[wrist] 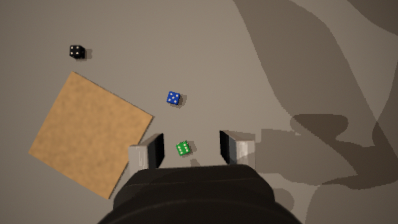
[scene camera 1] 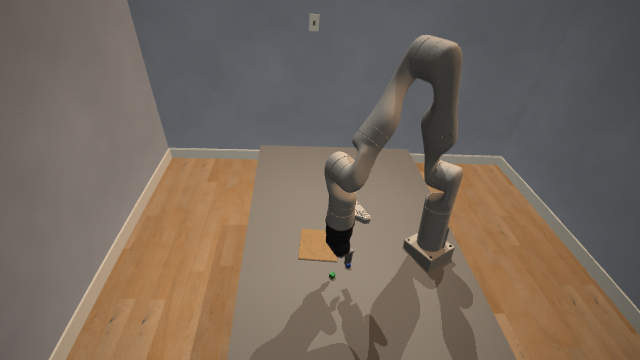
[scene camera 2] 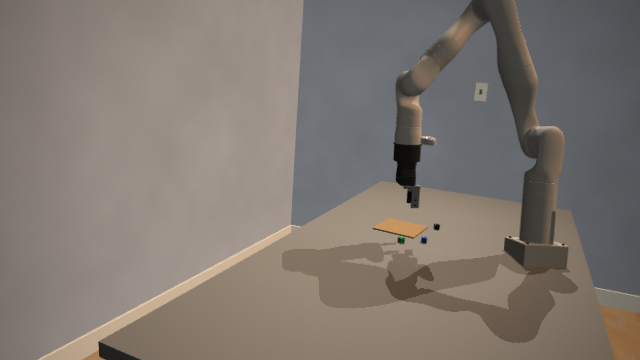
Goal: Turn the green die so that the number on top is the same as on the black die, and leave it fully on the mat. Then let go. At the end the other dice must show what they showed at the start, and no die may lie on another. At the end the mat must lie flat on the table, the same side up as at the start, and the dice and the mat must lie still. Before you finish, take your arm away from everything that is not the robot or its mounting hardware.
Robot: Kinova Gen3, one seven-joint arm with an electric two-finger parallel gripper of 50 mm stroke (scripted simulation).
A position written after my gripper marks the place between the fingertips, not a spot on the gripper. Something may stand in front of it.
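There's a tan mat [scene camera 1: 313,246] here, and the wrist view shows me the tan mat [wrist: 85,136] too. I can see my gripper [scene camera 2: 412,205], and the wrist view has my gripper [wrist: 192,143] in it as well.
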